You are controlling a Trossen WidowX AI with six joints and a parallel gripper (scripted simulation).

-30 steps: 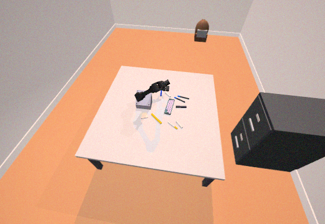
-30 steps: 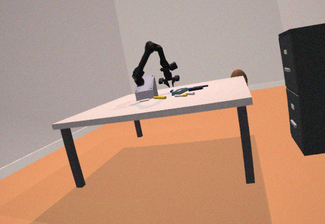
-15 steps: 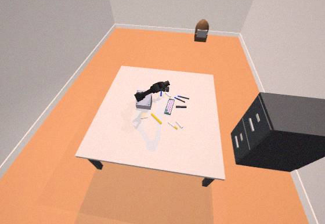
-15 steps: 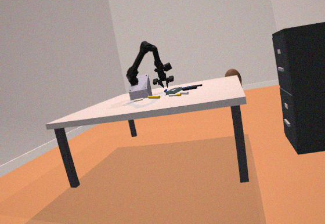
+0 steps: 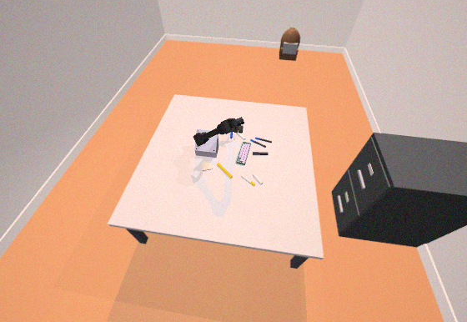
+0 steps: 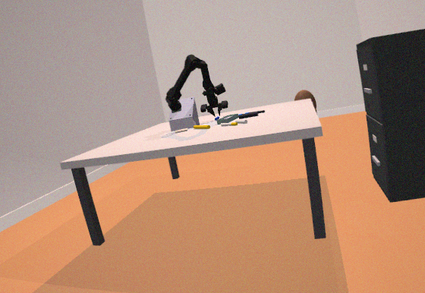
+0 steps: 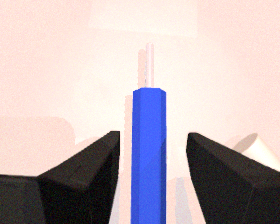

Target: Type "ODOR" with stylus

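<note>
The blue stylus is 10 mm to the left of my gripper tip and 10 mm below it. Also, from my gripper tip: notepad 340 mm to the right, 180 mm behind, 20 mm below; then black marker 230 mm to the right, 220 mm ahead, 10 mm below; then yellow pencil 380 mm to the right, 50 mm behind, 10 mm below.
</note>
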